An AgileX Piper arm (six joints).
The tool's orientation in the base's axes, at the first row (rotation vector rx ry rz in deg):
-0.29 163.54 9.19
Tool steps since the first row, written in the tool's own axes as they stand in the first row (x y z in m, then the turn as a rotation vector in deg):
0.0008 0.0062 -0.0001 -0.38 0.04 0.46
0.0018 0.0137 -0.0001 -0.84 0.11 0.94
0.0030 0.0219 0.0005 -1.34 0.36 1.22
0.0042 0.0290 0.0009 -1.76 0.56 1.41
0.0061 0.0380 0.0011 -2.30 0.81 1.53
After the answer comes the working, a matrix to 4 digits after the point.
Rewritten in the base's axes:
-0.0009 0.0062 0.0006 0.49 0.09 -0.33
-0.0020 0.0136 0.0011 1.07 0.20 -0.65
-0.0032 0.0219 0.0011 1.62 0.48 -0.75
-0.0043 0.0290 0.0011 2.07 0.69 -0.79
-0.0063 0.0380 0.0014 2.62 0.95 -0.73

The tool's axes in the first row as the columns of a matrix, in the base's axes (rounded; the answer above uses it unrounded):
-0.9603 -0.0191 0.2784
0.0122 0.9938 0.1103
-0.2788 0.1093 -0.9541

